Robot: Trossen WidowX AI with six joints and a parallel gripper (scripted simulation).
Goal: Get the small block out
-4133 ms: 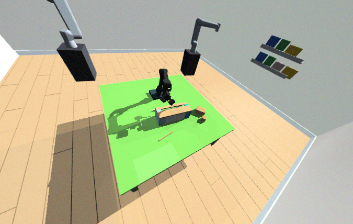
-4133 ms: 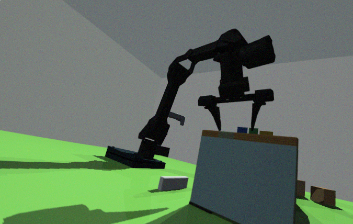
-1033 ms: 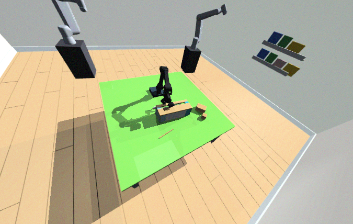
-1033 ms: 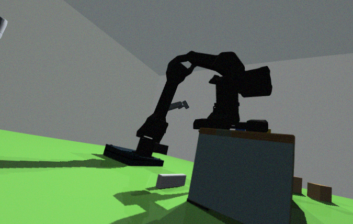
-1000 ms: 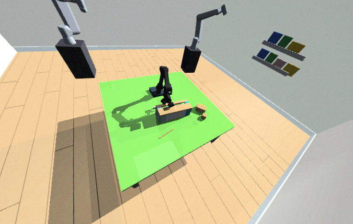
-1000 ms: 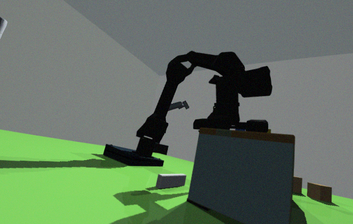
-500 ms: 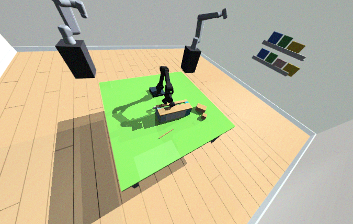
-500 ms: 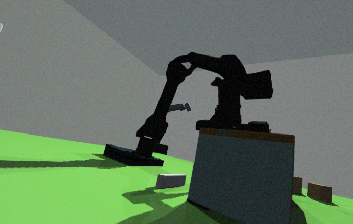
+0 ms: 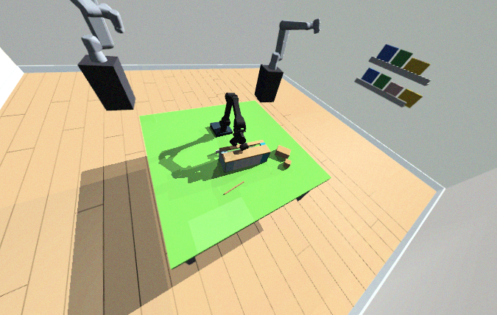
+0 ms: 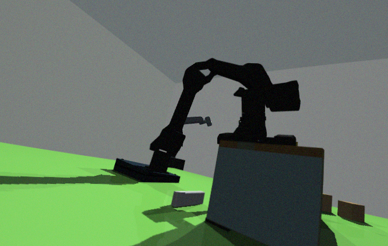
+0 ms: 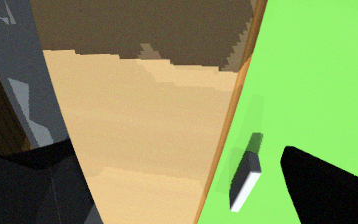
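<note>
Right now my gripper tip is 5 cm short of the blue block and 2 cm to the right of it. From my gripper tip the other things lie so: thin stick 30 cm ahead, 15 cm to the right, 8 cm below; then box 4 cm ahead, 2 cm below.
</note>
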